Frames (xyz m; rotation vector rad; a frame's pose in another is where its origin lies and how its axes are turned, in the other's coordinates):
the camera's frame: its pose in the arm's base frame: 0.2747 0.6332 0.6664 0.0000 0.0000 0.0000
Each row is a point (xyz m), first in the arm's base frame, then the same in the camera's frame.
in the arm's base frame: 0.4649 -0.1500 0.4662
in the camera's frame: 0.1902 -0.7832 -0.2002
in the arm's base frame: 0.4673 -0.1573 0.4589
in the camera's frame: 0.1926 -0.7905 -0.2075
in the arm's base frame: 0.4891 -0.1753 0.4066
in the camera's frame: 0.2144 -0.8085 -0.2598
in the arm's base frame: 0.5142 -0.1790 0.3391
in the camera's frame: 0.2395 -0.8122 -0.3273
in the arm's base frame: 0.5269 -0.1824 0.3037
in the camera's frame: 0.2522 -0.8156 -0.3627
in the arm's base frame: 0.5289 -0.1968 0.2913
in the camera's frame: 0.2542 -0.8300 -0.3751
